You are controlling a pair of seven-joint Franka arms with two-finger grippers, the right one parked.
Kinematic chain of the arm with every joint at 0, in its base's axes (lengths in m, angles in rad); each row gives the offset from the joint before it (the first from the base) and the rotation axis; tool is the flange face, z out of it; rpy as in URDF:
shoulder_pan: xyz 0 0 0.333 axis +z
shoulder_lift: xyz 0 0 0 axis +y
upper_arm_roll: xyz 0 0 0.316 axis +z
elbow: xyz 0.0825 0 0 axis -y
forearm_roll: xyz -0.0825 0 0.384 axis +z
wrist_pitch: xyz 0 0 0 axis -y
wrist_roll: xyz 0.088 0 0 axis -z
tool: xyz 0 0 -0.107 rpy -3.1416 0 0
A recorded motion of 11 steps. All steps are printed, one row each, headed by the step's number.
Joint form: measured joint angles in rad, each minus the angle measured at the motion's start. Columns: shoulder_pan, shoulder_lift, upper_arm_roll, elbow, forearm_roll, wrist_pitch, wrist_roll.
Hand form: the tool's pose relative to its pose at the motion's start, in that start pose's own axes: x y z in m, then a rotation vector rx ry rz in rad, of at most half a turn. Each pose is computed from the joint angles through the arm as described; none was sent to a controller.
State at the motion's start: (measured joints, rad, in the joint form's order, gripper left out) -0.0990 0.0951 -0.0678 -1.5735 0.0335 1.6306 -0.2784
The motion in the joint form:
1: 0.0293 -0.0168 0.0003 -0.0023 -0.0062 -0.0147 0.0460
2: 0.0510 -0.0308 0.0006 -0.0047 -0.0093 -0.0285 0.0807
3: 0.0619 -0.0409 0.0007 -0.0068 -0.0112 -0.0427 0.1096
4: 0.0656 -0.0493 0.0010 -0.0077 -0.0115 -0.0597 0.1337
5: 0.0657 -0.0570 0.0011 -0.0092 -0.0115 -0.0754 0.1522
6: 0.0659 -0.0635 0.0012 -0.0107 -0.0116 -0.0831 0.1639
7: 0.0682 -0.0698 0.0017 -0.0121 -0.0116 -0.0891 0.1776
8: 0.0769 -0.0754 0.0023 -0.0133 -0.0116 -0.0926 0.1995
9: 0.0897 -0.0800 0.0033 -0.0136 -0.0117 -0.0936 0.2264
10: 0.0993 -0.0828 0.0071 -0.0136 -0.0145 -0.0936 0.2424
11: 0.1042 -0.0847 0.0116 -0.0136 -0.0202 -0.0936 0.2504
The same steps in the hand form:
1: -0.0018 -0.0176 -0.0068 -0.0057 -0.0025 0.0157
2: -0.0042 -0.0309 -0.0120 -0.0080 -0.0057 0.0281
3: -0.0072 -0.0378 -0.0153 -0.0085 -0.0123 0.0458
4: -0.0109 -0.0408 -0.0180 -0.0068 -0.0217 0.0658
5: -0.0147 -0.0417 -0.0202 -0.0049 -0.0309 0.0840
6: -0.0174 -0.0424 -0.0224 -0.0043 -0.0335 0.0953
7: -0.0195 -0.0444 -0.0247 -0.0041 -0.0346 0.1061
8: -0.0205 -0.0498 -0.0267 -0.0047 -0.0339 0.1186
9: -0.0205 -0.0576 -0.0288 -0.0060 -0.0310 0.1316
10: -0.0201 -0.0647 -0.0301 -0.0097 -0.0289 0.1342
11: -0.0199 -0.0693 -0.0309 -0.0159 -0.0277 0.1328

